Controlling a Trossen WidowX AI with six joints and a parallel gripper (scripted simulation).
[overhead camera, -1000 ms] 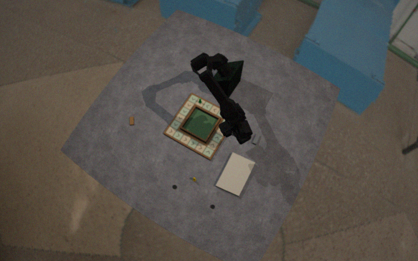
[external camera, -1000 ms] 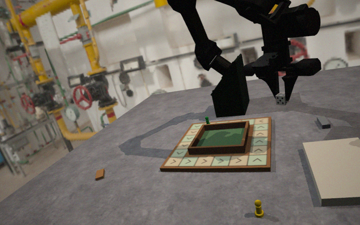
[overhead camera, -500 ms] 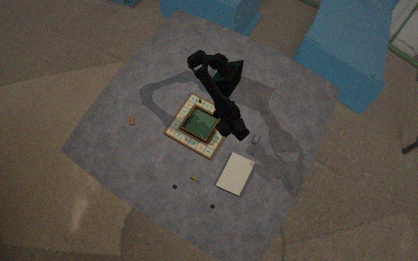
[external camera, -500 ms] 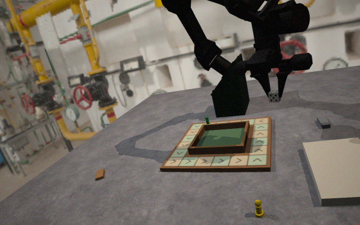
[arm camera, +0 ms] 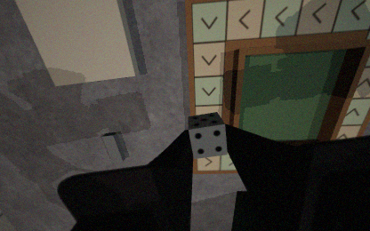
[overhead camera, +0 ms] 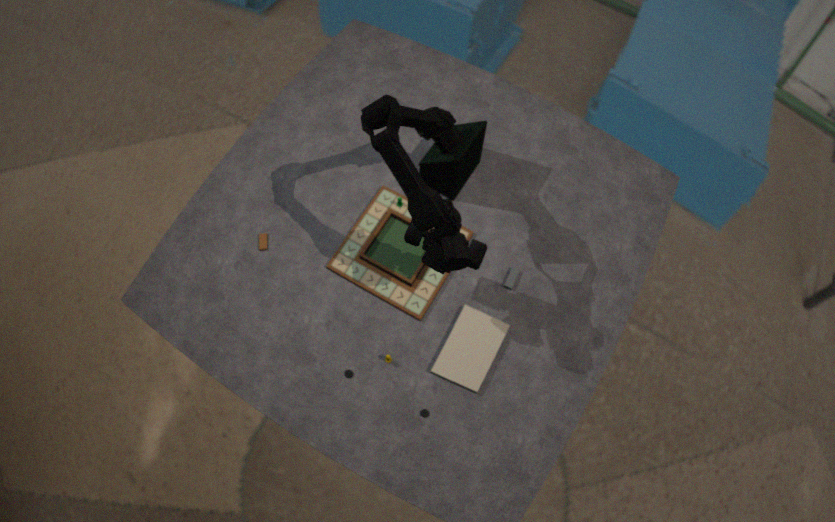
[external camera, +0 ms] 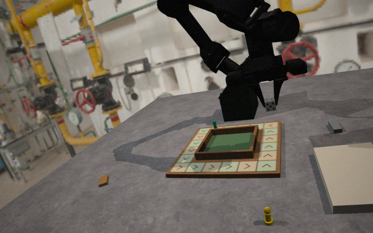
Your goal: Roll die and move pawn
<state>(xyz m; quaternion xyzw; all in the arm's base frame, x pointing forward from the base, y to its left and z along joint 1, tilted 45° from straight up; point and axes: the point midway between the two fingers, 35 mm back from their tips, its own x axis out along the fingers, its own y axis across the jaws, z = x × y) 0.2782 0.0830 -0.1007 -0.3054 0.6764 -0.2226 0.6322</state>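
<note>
Right now the green pawn is 20 cm to the right of my gripper tip, 12 cm behind it and 9 cm below it. Also, from my gripper tip: small grey block (16 cm to the left, 11 cm below, 9 cm behind); then white die (right at my gripper tip); then green dice tray (13 cm to the right, 11 cm below, 1 cm behind).
</note>
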